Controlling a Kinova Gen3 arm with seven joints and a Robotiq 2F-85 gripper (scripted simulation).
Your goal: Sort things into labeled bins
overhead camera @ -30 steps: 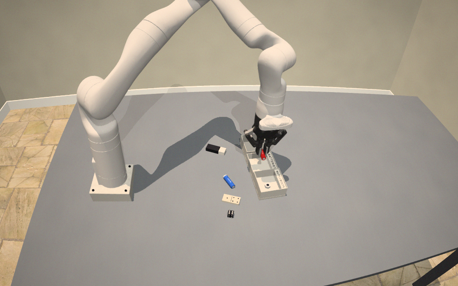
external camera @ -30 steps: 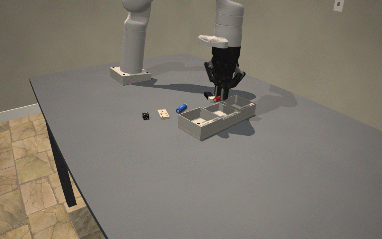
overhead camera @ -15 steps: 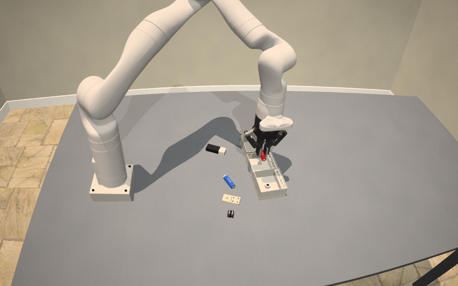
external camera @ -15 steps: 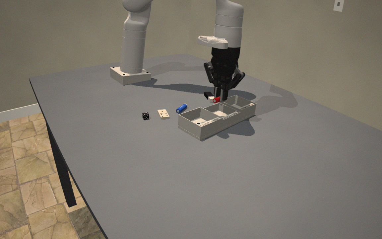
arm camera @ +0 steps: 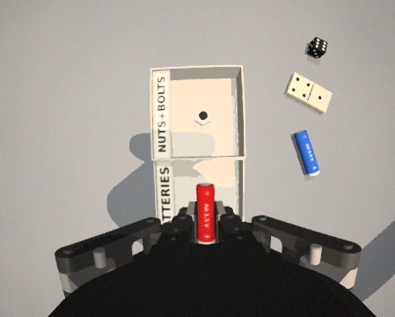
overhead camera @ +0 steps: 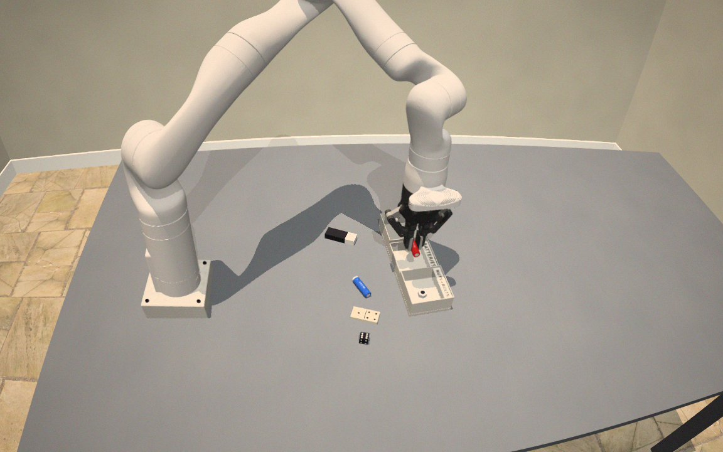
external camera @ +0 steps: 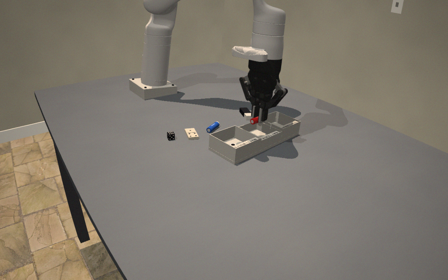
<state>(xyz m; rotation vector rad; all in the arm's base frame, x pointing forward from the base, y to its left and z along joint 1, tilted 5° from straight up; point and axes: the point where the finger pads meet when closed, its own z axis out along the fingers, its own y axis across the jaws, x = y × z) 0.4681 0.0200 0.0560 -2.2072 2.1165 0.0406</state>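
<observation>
My gripper is now 50 mm above the bin row and 10 mm short of it. Round my hand: blue battery 110 mm behind, 70 mm below, 50 mm to the right; red battery 20 mm below; nut 90 mm to the right, 60 mm below.
</observation>
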